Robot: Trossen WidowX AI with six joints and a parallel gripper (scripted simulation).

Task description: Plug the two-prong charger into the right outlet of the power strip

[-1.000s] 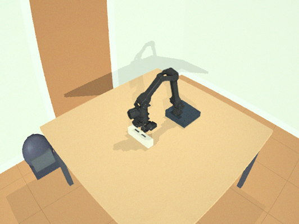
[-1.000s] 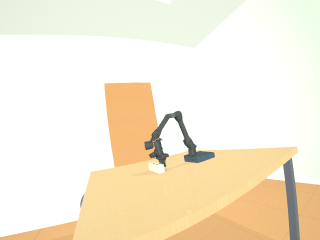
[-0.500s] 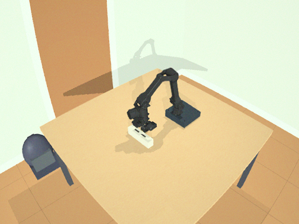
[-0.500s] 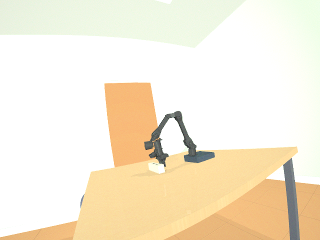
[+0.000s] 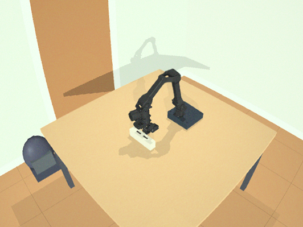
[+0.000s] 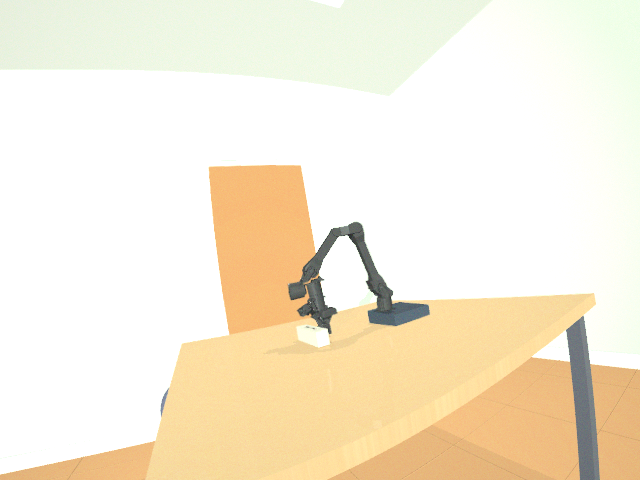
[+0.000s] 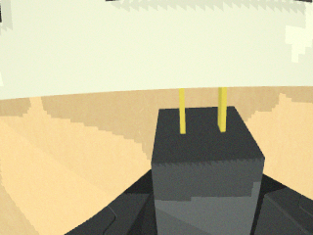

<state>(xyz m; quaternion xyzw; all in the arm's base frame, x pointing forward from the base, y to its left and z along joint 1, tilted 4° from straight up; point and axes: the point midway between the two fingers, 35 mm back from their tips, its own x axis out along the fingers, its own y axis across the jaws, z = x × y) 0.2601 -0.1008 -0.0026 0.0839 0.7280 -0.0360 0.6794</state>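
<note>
Now: gripper tip 2 cm short of the black two-prong charger and 1 cm below it.
</note>
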